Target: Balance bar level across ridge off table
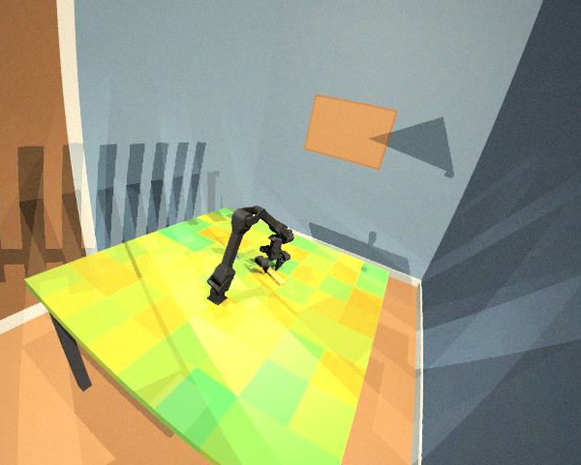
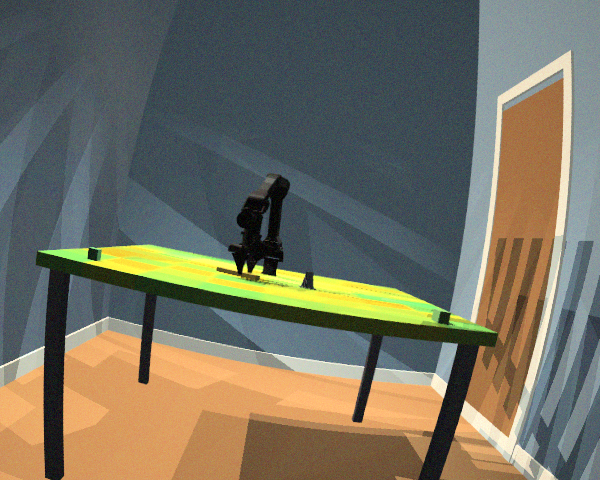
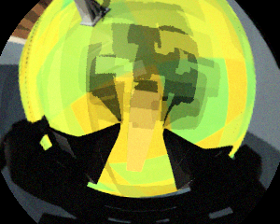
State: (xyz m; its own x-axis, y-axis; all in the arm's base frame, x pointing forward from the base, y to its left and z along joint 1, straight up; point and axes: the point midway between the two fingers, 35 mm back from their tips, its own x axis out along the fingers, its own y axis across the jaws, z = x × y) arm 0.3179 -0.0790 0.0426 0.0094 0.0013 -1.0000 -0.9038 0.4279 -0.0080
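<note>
The bar lies 30 mm to the right of my gripper tip and 10 mm behind it.
</note>
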